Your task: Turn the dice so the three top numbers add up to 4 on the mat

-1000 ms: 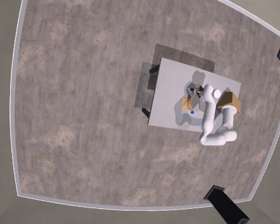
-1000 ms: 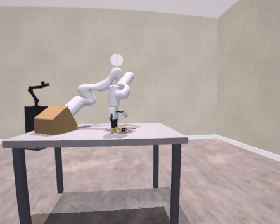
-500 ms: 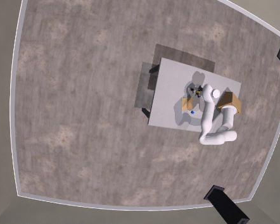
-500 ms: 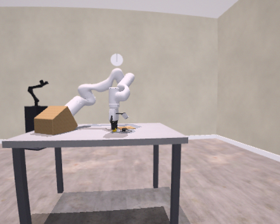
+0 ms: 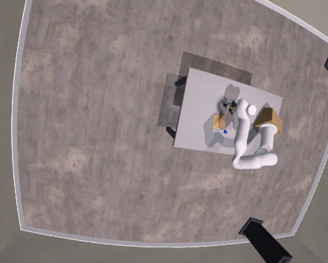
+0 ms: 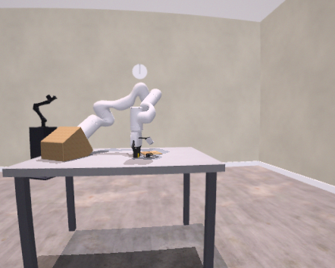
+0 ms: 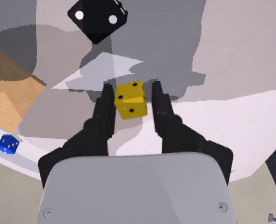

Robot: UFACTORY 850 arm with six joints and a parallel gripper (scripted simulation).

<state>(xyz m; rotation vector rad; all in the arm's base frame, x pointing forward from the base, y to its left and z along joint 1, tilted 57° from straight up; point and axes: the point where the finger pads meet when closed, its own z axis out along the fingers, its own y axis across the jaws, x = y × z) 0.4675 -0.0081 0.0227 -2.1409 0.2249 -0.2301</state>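
My hand is 1 cm above the yellow die. From my hand the other things lie so: tan mat 18 cm to the left, 5 cm ahead, 2 cm below; black die 8 cm ahead, 1 cm to the left, 1 cm below; blue die 24 cm to the left, 7 cm behind, 1 cm below.
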